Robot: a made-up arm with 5 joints.
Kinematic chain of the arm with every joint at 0, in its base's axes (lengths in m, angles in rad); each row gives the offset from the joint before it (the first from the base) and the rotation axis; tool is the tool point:
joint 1: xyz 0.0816 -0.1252 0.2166 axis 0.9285 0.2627 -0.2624
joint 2: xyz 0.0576 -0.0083 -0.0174 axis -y
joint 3: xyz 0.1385 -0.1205 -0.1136 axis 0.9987 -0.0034 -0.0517
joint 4: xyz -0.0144 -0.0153 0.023 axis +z
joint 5: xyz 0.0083 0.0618 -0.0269 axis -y
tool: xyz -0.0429 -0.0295 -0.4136
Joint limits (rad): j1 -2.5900..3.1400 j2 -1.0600..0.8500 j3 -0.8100..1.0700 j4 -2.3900..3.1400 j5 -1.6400..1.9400
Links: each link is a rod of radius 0.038 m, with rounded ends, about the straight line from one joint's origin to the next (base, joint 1, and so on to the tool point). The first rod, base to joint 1, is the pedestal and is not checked.
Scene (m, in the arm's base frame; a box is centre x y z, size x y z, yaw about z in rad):
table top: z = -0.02
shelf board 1: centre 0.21 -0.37 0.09 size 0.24 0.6 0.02 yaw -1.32
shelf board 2: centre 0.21 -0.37 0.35 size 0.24 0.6 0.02 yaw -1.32
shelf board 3: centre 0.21 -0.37 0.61 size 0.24 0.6 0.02 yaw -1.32
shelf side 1: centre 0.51 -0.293 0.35 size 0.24 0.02 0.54 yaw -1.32
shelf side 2: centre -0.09 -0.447 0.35 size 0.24 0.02 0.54 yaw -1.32
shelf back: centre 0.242 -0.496 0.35 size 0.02 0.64 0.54 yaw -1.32
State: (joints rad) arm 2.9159 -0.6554 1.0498 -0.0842 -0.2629
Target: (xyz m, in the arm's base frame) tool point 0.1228 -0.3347 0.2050
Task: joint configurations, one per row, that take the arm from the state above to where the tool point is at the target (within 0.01 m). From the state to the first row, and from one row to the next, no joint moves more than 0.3 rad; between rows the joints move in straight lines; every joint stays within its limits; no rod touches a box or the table.
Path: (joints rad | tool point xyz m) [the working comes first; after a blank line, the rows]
Joints at the target: 3.1400 -0.8716 1.0700 -0.5776 -0.7965
Straight joint move there: touches shelf board 2.

1: 2.6743 -0.6106 1.0021 0.0890 -0.5412 | 0.0945 -0.2119 0.5286
2: 2.4328 -0.5659 0.9544 0.2621 -0.8195 | -0.0460 -0.1022 0.5177
3: 2.6685 -0.6295 0.9921 0.3001 -1.0854 | -0.1277 -0.1527 0.4536
4: 2.9043 -0.6932 1.0298 0.3380 -1.3513 | -0.1961 -0.1369 0.3886
5: 3.1400 -0.7569 1.0676 0.3759 -1.6173 | -0.2376 -0.0669 0.3553
6: 3.1400 -0.7855 1.0682 0.1375 -1.4121 | -0.1874 -0.1677 0.2865
7: 3.1400 -0.8142 1.0688 -0.1009 -1.2069 | -0.1014 -0.2476 0.2286
8: 3.1400 -0.8429 1.0694 -0.3392 -1.0017 | 0.0080 -0.3029 0.1980
9: 3.1400 -0.8716 1.0700 -0.5776 -0.7965 | 0.1228 -0.3347 0.2050

